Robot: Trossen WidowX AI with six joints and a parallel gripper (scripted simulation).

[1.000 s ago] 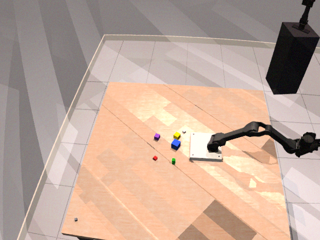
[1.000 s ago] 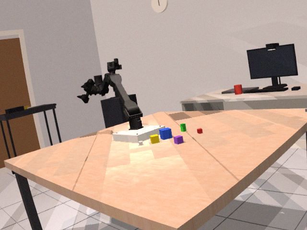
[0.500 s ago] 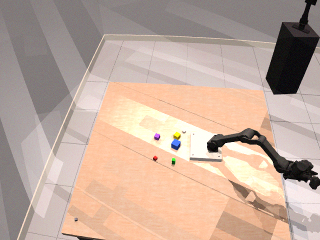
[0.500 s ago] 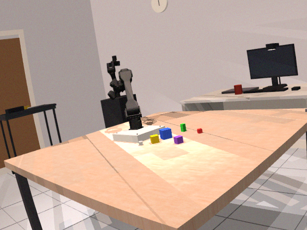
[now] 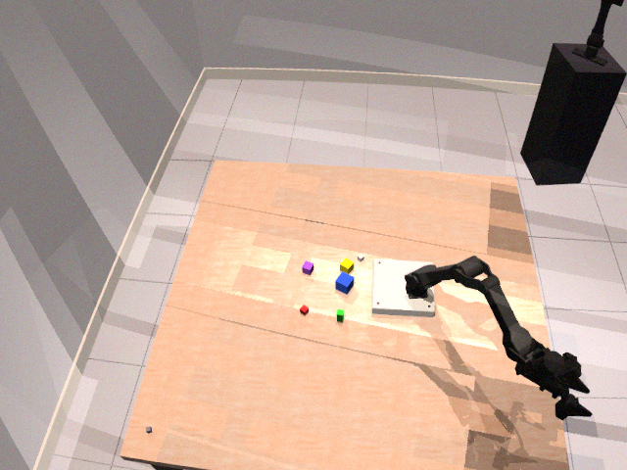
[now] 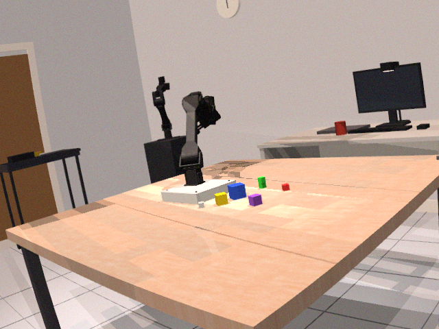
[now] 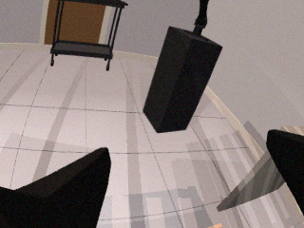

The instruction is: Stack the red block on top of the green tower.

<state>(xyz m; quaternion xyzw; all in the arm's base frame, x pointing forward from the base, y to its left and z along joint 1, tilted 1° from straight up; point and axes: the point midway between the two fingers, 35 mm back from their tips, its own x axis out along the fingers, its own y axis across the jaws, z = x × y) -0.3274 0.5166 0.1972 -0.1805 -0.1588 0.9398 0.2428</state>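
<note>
Right now the red block is 74 cm ahead of my gripper tip, 51 cm to the right of it and 21 cm below it. From my gripper tip the other things lie so: white piece (72 cm to the right, 52 cm ahead, 21 cm below); yellow cube (67 cm to the right, 58 cm ahead, 20 cm below); blue cube (60 cm to the right, 59 cm ahead, 20 cm below).
</note>
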